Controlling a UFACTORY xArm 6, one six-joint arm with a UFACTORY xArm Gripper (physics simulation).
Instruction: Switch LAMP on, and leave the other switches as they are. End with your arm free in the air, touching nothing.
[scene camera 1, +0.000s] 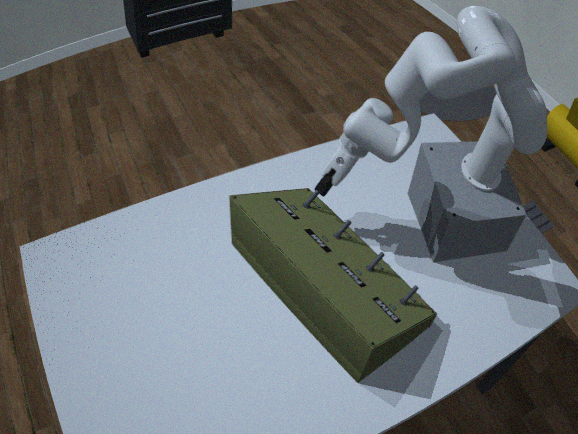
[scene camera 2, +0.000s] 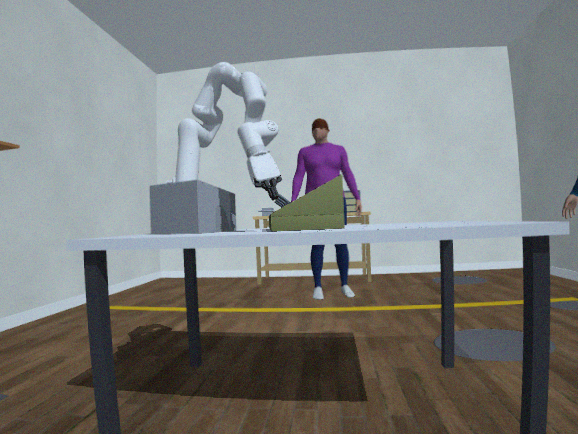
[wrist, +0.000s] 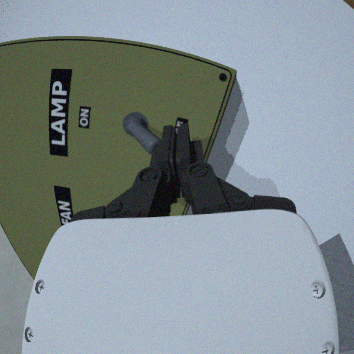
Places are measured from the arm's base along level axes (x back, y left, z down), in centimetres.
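Pixels of known places: gripper, between the fingertips: (scene camera 1: 320, 191) (scene camera 2: 275, 198) (wrist: 178, 142); arm's base, origin of its link: (scene camera 1: 481, 172) (scene camera 2: 185, 189).
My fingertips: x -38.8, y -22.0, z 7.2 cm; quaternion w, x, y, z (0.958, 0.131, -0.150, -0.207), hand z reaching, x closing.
For each thing: its middle in the pictures, then the offset to it from my fingertips. "pt": a spot on its surface instead.
- sloped olive switch box, middle of its body: (wrist: 91, 215) (scene camera 1: 329, 274) (scene camera 2: 303, 212) dx -10.6, dy +19.2, dz +4.9 cm
- LAMP lever, middle of its body: (wrist: 142, 134) (scene camera 1: 312, 197) dx -2.8, dy +0.6, dz +0.1 cm
- label, a spot on its surface: (wrist: 84, 117) pt dx -8.6, dy +1.1, dz -0.1 cm
- FAN lever, middle of its body: (scene camera 1: 343, 228) dx -2.0, dy +12.6, dz +0.1 cm
- PUMP lever, middle of its body: (scene camera 1: 376, 260) dx -1.2, dy +24.6, dz +0.1 cm
- DRIVE lever, middle of its body: (scene camera 1: 410, 293) dx -0.4, dy +36.5, dz +0.1 cm
A sloped olive switch box (scene camera 1: 300, 260) (scene camera 2: 320, 205) (wrist: 115, 65) stands on the table. It carries a row of grey toggle levers. The LAMP lever (scene camera 1: 311, 199) (wrist: 142, 132) is at the far end in scene camera 1 and leans away from the ON label (wrist: 84, 117), toward the OFF side. The FAN lever (scene camera 1: 343, 229), the PUMP lever (scene camera 1: 375, 262) and the DRIVE lever (scene camera 1: 409, 295) lean the same way. My gripper (scene camera 1: 320, 191) (wrist: 178, 142) is shut and empty. Its fingertips are at the LAMP lever's tip, on its OFF side, and partly cover the OFF label; contact cannot be told for certain.
The robot's grey base block (scene camera 1: 470, 225) (scene camera 2: 175, 207) stands on the white table (scene camera 1: 150, 300) (scene camera 2: 425, 231) near the switch box. A person in a purple top (scene camera 2: 322, 162) stands beyond the table. A dark drawer cabinet (scene camera 1: 180, 22) stands on the floor.
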